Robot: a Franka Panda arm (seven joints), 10 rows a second.
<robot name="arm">
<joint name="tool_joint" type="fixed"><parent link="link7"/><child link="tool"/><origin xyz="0 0 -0.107" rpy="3.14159 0 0"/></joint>
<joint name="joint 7" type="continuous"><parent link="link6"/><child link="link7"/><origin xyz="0.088 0 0" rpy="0 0 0"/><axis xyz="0 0 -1"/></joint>
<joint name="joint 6" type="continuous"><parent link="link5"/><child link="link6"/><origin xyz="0 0 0" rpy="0 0 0"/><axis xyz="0 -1 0"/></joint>
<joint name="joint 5" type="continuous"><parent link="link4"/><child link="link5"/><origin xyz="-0.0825 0 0.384" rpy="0 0 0"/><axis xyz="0 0 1"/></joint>
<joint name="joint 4" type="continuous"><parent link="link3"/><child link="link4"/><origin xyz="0.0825 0 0" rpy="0 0 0"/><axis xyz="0 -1 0"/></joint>
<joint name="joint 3" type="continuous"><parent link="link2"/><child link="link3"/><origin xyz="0 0 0.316" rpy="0 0 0"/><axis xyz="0 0 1"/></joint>
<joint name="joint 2" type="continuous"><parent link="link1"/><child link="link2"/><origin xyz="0 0 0" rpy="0 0 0"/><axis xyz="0 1 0"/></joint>
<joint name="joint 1" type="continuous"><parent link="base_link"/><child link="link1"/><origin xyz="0 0 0.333" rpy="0 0 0"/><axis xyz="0 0 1"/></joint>
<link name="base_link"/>
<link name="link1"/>
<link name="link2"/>
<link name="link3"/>
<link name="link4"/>
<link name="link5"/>
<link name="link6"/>
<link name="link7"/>
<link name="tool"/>
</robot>
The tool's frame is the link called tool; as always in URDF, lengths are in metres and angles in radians. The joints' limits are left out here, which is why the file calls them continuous.
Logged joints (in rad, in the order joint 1, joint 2, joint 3, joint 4, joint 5, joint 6, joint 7), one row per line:
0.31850 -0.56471 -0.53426 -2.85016 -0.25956 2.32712 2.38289
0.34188 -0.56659 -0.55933 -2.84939 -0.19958 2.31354 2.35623
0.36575 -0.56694 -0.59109 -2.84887 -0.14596 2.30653 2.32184
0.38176 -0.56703 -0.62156 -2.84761 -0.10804 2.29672 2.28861
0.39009 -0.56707 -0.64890 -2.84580 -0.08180 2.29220 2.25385
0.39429 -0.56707 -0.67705 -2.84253 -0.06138 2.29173 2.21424
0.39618 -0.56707 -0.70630 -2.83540 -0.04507 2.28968 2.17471
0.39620 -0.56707 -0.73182 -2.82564 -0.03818 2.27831 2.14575
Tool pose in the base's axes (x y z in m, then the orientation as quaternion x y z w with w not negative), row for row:
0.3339 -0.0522 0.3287 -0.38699 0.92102 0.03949 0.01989
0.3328 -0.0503 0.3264 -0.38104 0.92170 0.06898 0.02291
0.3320 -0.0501 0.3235 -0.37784 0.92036 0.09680 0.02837
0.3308 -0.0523 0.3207 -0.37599 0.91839 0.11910 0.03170
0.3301 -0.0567 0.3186 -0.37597 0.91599 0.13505 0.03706
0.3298 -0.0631 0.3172 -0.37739 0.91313 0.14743 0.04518
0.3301 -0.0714 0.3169 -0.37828 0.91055 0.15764 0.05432
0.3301 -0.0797 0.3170 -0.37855 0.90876 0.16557 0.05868
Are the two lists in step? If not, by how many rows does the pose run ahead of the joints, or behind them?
They are in step.
